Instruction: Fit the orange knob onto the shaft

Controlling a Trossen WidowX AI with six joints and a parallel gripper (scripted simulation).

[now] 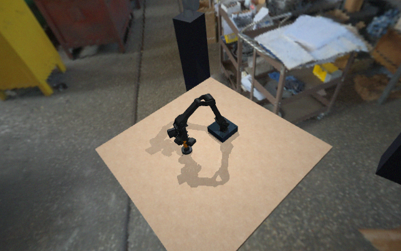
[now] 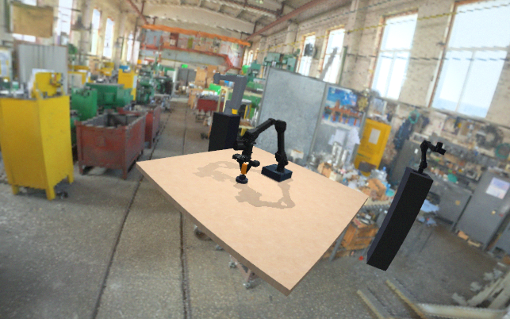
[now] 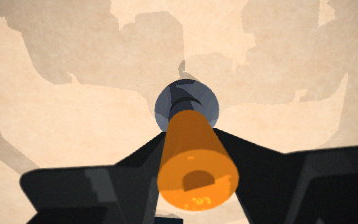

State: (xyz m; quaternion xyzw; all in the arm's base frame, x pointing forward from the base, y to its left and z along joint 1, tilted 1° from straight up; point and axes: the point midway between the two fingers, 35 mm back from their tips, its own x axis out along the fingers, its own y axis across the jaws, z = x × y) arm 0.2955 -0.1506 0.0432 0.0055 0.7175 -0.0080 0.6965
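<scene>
Now: gripper tip 4 cm above the pedestal. Also, from my gripper tip: orange knob (2 cm above).
</scene>
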